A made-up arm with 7 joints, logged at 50 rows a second.
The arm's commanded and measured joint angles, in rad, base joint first. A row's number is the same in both.
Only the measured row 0 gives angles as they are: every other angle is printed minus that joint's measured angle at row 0.
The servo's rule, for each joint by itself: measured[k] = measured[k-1] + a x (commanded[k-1-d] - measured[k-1]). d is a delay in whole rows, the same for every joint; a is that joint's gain. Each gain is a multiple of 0.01, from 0.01 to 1. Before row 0 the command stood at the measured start. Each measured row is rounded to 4 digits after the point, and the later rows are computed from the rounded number. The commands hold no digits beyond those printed.
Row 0, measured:
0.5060 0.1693 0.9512 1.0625 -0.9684 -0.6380 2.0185
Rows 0 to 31, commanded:
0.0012 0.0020 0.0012 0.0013 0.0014 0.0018 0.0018
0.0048 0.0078 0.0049 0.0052 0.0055 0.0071 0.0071
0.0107 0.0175 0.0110 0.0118 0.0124 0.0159 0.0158
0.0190 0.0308 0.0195 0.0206 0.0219 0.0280 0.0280
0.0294 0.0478 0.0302 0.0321 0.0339 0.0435 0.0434
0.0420 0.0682 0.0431 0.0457 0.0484 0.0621 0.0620
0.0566 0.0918 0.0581 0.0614 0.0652 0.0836 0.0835
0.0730 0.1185 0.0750 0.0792 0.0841 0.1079 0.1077
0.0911 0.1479 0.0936 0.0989 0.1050 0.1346 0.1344
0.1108 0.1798 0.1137 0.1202 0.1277 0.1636 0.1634
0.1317 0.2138 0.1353 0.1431 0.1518 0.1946 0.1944
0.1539 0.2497 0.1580 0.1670 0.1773 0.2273 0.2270
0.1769 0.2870 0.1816 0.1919 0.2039 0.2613 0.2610
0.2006 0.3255 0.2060 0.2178 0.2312 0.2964 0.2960
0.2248 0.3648 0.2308 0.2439 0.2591 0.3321 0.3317
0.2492 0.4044 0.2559 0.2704 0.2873 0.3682 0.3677
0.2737 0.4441 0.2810 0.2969 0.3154 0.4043 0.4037
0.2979 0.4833 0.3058 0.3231 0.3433 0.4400 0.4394
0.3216 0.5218 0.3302 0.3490 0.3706 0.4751 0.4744
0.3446 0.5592 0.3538 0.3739 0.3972 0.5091 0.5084
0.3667 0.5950 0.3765 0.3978 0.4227 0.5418 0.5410
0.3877 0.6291 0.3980 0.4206 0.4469 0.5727 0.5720
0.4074 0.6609 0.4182 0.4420 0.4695 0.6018 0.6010
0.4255 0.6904 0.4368 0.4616 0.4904 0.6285 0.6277
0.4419 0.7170 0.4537 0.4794 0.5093 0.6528 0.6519
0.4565 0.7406 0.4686 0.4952 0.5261 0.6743 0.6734
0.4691 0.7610 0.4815 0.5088 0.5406 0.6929 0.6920
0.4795 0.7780 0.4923 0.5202 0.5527 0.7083 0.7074
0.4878 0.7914 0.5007 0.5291 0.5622 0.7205 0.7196
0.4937 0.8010 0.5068 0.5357 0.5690 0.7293 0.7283
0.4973 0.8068 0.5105 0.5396 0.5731 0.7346 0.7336
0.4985 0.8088 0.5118 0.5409 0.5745 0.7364 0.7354
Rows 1 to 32, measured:
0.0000 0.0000 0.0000 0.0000 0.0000 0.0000 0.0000
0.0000 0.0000 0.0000 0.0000 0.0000 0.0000 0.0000
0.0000 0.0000 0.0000 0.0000 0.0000 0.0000 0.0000
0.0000 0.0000 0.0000 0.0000 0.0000 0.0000 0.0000
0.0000 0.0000 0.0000 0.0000 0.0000 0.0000 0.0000
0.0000 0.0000 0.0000 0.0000 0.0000 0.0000 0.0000
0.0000 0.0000 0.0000 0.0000 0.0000 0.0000 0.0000
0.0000 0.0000 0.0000 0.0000 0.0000 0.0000 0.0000
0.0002 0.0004 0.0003 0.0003 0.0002 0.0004 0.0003
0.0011 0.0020 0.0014 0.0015 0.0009 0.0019 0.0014
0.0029 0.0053 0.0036 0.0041 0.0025 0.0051 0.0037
0.0060 0.0107 0.0073 0.0082 0.0052 0.0104 0.0076
0.0104 0.0185 0.0126 0.0142 0.0092 0.0180 0.0133
0.0164 0.0289 0.0196 0.0221 0.0147 0.0281 0.0211
0.0240 0.0421 0.0285 0.0319 0.0218 0.0409 0.0311
0.0333 0.0581 0.0392 0.0437 0.0305 0.0563 0.0434
0.0443 0.0770 0.0517 0.0575 0.0409 0.0743 0.0580
0.0569 0.0986 0.0660 0.0732 0.0531 0.0948 0.0749
0.0711 0.1228 0.0819 0.0907 0.0669 0.1178 0.0940
0.0868 0.1494 0.0994 0.1098 0.0824 0.1430 0.1153
0.1039 0.1783 0.1183 0.1303 0.0994 0.1702 0.1386
0.1223 0.2092 0.1385 0.1522 0.1179 0.1992 0.1638
0.1418 0.2419 0.1597 0.1751 0.1377 0.2298 0.1907
0.1622 0.2760 0.1818 0.1989 0.1586 0.2616 0.2190
0.1834 0.3113 0.2046 0.2234 0.1806 0.2944 0.2486
0.2052 0.3474 0.2279 0.2483 0.2034 0.3279 0.2791
0.2273 0.3840 0.2514 0.2735 0.2268 0.3618 0.3103
0.2496 0.4208 0.2750 0.2986 0.2507 0.3957 0.3420
0.2718 0.4574 0.2983 0.3234 0.2748 0.4293 0.3738
0.2938 0.4935 0.3212 0.3477 0.2989 0.4623 0.4055
0.3154 0.5287 0.3435 0.3713 0.3228 0.4944 0.4368
0.3363 0.5627 0.3650 0.3939 0.3463 0.5252 0.4673
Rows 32 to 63, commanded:
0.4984 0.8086 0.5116 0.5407 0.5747 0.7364 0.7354
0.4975 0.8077 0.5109 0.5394 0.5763 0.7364 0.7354
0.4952 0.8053 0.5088 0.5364 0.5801 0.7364 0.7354
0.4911 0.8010 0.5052 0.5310 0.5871 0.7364 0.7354
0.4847 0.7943 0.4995 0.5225 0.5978 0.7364 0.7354
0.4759 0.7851 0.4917 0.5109 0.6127 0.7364 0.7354
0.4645 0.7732 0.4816 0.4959 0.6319 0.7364 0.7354
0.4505 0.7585 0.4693 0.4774 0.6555 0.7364 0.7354
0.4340 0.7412 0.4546 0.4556 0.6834 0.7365 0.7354
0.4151 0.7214 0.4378 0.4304 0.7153 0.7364 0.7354
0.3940 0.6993 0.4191 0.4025 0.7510 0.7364 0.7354
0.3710 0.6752 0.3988 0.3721 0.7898 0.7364 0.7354
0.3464 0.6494 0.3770 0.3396 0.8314 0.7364 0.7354
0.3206 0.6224 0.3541 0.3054 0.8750 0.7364 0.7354
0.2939 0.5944 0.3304 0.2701 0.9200 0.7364 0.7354
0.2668 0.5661 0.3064 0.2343 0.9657 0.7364 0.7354
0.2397 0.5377 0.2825 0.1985 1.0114 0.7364 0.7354
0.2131 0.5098 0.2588 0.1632 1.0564 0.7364 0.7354
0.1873 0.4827 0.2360 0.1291 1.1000 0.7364 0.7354
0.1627 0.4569 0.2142 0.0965 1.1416 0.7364 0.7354
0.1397 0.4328 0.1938 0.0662 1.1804 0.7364 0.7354
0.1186 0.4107 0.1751 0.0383 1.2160 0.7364 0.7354
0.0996 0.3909 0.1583 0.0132 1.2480 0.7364 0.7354
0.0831 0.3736 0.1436 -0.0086 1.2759 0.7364 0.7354
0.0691 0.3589 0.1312 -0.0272 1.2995 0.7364 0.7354
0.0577 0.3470 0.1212 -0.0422 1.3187 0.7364 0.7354
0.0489 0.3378 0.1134 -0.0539 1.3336 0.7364 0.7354
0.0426 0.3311 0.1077 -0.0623 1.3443 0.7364 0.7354
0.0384 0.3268 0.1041 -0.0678 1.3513 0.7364 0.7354
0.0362 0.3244 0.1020 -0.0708 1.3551 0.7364 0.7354
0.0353 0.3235 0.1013 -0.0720 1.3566 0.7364 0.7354
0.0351 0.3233 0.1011 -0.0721 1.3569 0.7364 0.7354
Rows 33 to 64, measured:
0.3564 0.5951 0.3854 0.4153 0.3691 0.5545 0.4968
0.3754 0.6257 0.4045 0.4353 0.3911 0.5821 0.5251
0.3932 0.6541 0.4222 0.4537 0.4120 0.6076 0.5518
0.4096 0.6801 0.4383 0.4703 0.4317 0.6308 0.5767
0.4245 0.7035 0.4527 0.4850 0.4500 0.6514 0.5996
0.4376 0.7240 0.4651 0.4977 0.4667 0.6693 0.6202
0.4489 0.7414 0.4755 0.5082 0.4816 0.6843 0.6383
0.4583 0.7556 0.4838 0.5164 0.4946 0.6963 0.6538
0.4659 0.7667 0.4902 0.5225 0.5058 0.7055 0.6669
0.4719 0.7753 0.4950 0.5267 0.5157 0.7126 0.6779
0.4763 0.7816 0.4982 0.5291 0.5247 0.7181 0.6871
0.4791 0.7857 0.4998 0.5296 0.5334 0.7223 0.6948
0.4802 0.7875 0.4997 0.5278 0.5424 0.7255 0.7013
0.4794 0.7870 0.4979 0.5236 0.5522 0.7280 0.7068
0.4766 0.7841 0.4942 0.5167 0.5634 0.7299 0.7114
0.4716 0.7787 0.4885 0.5069 0.5763 0.7314 0.7152
0.4645 0.7708 0.4807 0.4941 0.5913 0.7326 0.7184
0.4551 0.7604 0.4708 0.4782 0.6087 0.7335 0.7211
0.4435 0.7476 0.4589 0.4593 0.6286 0.7342 0.7234
0.4297 0.7324 0.4451 0.4375 0.6512 0.7347 0.7253
0.4139 0.7150 0.4294 0.4130 0.6764 0.7351 0.7269
0.3962 0.6956 0.4121 0.3861 0.7042 0.7354 0.7283
0.3768 0.6743 0.3933 0.3571 0.7344 0.7356 0.7294
0.3559 0.6516 0.3733 0.3264 0.7668 0.7358 0.7304
0.3338 0.6277 0.3524 0.2944 0.8010 0.7359 0.7312
0.3109 0.6029 0.3309 0.2616 0.8368 0.7360 0.7319
0.2874 0.5777 0.3091 0.2285 0.8736 0.7361 0.7325
0.2637 0.5523 0.2873 0.1955 0.9111 0.7362 0.7330
0.2401 0.5272 0.2658 0.1632 0.9488 0.7362 0.7334
0.2170 0.5027 0.2449 0.1320 0.9862 0.7362 0.7337
0.1947 0.4792 0.2250 0.1023 1.0229 0.7362 0.7340
0.1735 0.4570 0.2063 0.0746 1.0583 0.7362 0.7342

